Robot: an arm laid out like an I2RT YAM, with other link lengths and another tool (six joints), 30 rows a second.
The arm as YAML. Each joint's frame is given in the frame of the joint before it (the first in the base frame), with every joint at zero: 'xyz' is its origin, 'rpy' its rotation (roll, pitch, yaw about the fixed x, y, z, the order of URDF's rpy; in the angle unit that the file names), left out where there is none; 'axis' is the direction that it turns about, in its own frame. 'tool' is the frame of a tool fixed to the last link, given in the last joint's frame.
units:
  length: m
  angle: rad
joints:
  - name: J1
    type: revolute
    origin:
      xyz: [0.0, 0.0, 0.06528]
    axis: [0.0, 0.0, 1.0]
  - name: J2
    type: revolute
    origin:
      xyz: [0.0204, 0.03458, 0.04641]
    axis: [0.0, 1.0, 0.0]
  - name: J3
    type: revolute
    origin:
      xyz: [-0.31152, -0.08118, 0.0]
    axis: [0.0, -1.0, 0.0]
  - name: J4
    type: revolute
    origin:
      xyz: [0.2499, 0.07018, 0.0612]
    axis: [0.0, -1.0, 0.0]
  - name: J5
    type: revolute
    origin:
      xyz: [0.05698, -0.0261, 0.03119]
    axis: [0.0, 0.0, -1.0]
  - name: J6
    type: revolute
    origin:
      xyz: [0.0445, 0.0, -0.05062]
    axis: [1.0, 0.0, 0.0]
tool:
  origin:
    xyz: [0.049, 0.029, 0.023]
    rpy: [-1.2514, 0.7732, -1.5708]
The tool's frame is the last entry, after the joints.
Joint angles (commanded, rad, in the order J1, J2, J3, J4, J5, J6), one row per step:
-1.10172, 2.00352, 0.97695, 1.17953, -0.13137, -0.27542
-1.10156, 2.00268, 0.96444, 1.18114, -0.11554, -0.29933
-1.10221, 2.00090, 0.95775, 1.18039, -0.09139, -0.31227
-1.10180, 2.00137, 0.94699, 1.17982, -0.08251, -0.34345
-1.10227, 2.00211, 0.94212, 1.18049, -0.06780, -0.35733
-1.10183, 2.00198, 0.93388, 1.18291, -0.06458, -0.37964
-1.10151, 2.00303, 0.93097, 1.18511, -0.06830, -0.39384
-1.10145, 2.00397, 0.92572, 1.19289, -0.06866, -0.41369
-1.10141, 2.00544, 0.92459, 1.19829, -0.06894, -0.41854
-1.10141, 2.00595, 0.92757, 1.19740, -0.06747, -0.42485
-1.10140, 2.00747, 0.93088, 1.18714, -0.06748, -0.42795
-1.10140, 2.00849, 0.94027, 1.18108, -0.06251, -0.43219
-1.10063, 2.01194, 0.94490, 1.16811, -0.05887, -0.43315
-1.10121, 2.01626, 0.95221, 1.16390, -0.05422, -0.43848
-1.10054, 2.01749, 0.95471, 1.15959, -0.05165, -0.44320
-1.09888, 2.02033, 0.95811, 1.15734, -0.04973, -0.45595
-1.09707, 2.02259, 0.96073, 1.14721, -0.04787, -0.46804
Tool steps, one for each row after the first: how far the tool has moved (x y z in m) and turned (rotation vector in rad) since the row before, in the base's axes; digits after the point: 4 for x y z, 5 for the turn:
-0.0015, 0.0008, -0.0042, -0.00321, 0.02207, -0.01899
-0.0021, -0.0009, -0.0018, -0.00038, 0.01032, -0.02636
-0.0008, 0.0011, -0.0048, -0.00528, 0.03054, -0.01246
-0.0013, -0.0005, -0.0022, -0.00191, 0.01241, -0.01677
-0.0005, 0.0013, -0.0030, -0.00606, 0.02129, -0.00537
0.0003, 0.0008, -0.0016, -0.00583, 0.01330, 0.00241
-0.0002, 0.0009, -0.0017, -0.01155, 0.01625, -0.00183
0.0000, 0.0001, -0.0004, -0.00498, 0.00290, -0.00024
0.0002, -0.0006, 0.0004, -0.00454, 0.00451, -0.00220
0.0004, -0.0007, -0.0013, 0.00598, 0.00648, -0.00033
0.0006, -0.0021, 0.0015, -0.00396, 0.00209, -0.00541
0.0007, -0.0012, -0.0020, 0.01021, 0.00581, -0.00295
0.0003, -0.0021, -0.0004, -0.00137, 0.00472, -0.00574
0.0004, -0.0006, -0.0006, 0.00048, 0.00522, -0.00235
0.0011, -0.0005, -0.0010, -0.00474, 0.01160, -0.00147
0.0011, -0.0003, -0.0021, 0.00277, 0.01474, -0.00113

